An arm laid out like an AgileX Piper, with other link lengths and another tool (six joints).
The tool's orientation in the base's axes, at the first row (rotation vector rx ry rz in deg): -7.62, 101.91, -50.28
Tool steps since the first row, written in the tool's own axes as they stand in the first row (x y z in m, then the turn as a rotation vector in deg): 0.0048, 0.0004, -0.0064, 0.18, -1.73, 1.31; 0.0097, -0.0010, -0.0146, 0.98, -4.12, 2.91; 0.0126, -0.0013, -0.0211, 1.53, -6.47, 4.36; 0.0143, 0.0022, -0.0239, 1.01, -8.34, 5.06; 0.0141, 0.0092, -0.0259, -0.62, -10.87, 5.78; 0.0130, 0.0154, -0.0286, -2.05, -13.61, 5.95; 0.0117, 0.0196, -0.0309, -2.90, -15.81, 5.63
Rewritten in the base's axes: -0.0073, 0.0011, -0.0031, 0.50, -1.98, 0.75; -0.0167, 0.0018, -0.0050, 0.79, -4.88, 1.40; -0.0236, 0.0033, -0.0062, 1.07, -7.56, 2.23; -0.0255, 0.0064, -0.0093, 1.28, -9.00, 3.69; -0.0249, 0.0125, -0.0132, 1.74, -10.38, 6.42; -0.0248, 0.0189, -0.0158, 1.58, -11.74, 9.20; -0.0250, 0.0237, -0.0171, 0.94, -12.75, 11.26
